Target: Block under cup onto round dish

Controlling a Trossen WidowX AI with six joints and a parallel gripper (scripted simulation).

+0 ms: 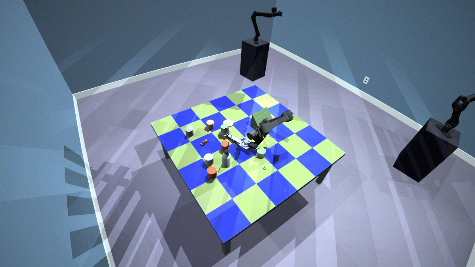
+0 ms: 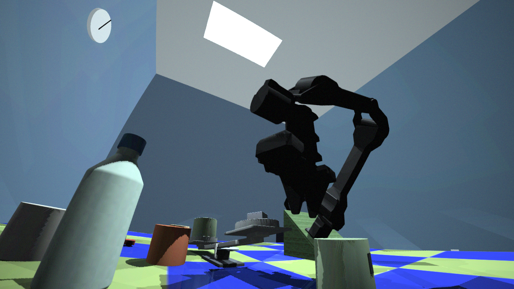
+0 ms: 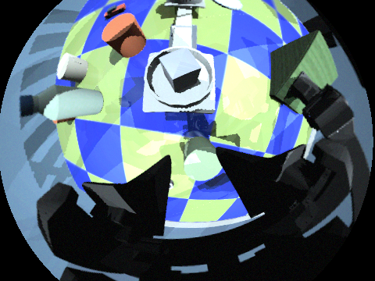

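Now: the grey block 90 mm to the right of my gripper tip, 20 mm ahead of it and 10 mm below it. Round my gripper tip: grey-green cup 60 mm to the left, 60 mm below, 30 mm behind; then nut 150 mm to the left, 90 mm below, 50 mm ahead; then white cylinder 320 mm ahead, 190 mm to the right, 60 mm below.
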